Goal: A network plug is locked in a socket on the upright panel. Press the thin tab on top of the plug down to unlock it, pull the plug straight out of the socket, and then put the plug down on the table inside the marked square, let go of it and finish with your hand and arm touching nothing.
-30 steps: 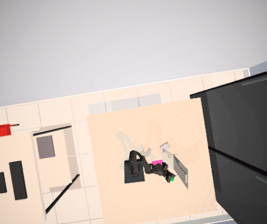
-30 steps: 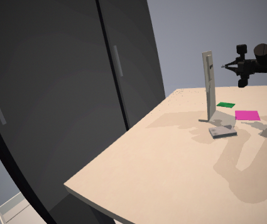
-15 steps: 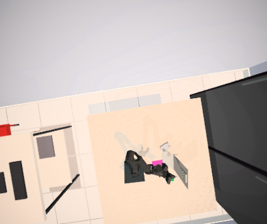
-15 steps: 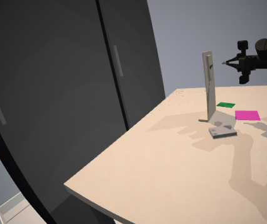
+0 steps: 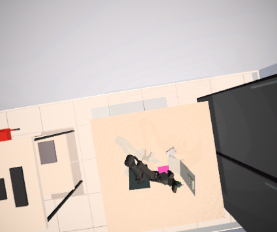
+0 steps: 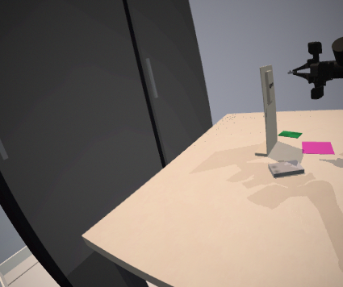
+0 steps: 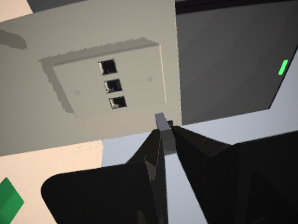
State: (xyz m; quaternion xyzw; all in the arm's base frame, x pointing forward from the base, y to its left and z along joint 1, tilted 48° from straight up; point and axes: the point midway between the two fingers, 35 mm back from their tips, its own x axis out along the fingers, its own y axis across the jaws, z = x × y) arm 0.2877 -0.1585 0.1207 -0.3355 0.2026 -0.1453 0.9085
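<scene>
The magenta square is 9 cm behind my gripper tip, 2 cm to the right of it and 31 cm below it. The rest, counted from my gripper tip: upright grey panel 10 cm ahead, 2 cm to the right, 15 cm below; grey network plug right at my gripper tip.
</scene>
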